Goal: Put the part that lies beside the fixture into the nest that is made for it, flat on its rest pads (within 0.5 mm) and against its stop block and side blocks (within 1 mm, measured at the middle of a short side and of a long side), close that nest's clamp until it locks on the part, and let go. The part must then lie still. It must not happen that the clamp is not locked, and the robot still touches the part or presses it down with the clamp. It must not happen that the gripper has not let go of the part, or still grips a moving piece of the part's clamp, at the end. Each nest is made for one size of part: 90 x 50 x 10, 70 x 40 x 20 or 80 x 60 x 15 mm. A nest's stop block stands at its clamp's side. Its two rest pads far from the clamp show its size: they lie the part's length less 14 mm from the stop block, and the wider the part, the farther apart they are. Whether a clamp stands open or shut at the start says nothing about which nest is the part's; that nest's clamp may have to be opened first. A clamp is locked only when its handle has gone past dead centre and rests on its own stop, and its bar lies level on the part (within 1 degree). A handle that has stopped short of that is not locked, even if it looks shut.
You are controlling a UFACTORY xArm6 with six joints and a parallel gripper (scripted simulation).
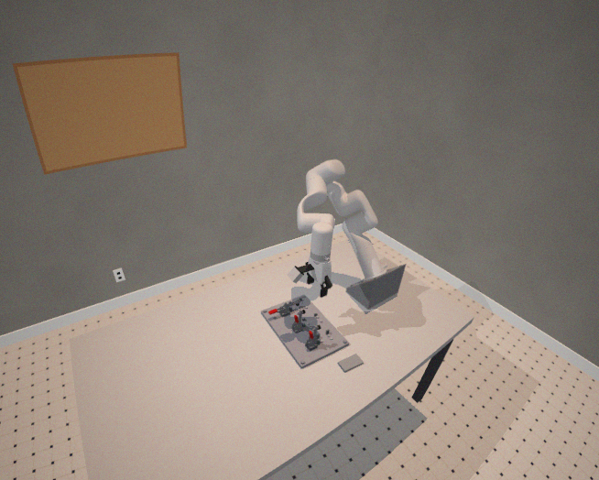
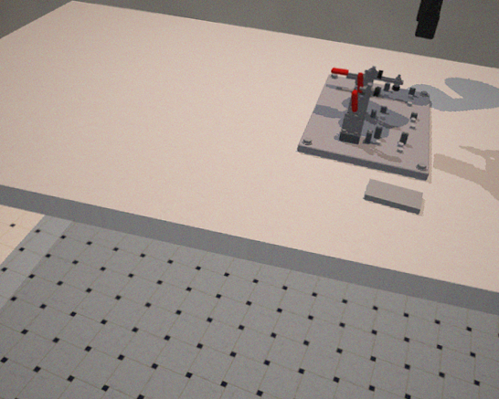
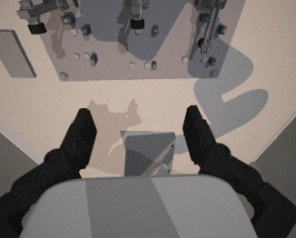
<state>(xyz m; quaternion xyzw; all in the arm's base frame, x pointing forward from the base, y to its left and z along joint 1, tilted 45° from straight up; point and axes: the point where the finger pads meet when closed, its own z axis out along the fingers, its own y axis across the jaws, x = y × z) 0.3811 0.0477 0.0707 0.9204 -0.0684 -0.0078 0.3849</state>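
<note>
Now: the flat grey part 250 mm to the left of my hand, 210 mm below it and 20 mm ahead of it. Also, from my hand: grey fixture plate 210 mm below, 50 mm ahead, 10 mm to the right.
</note>
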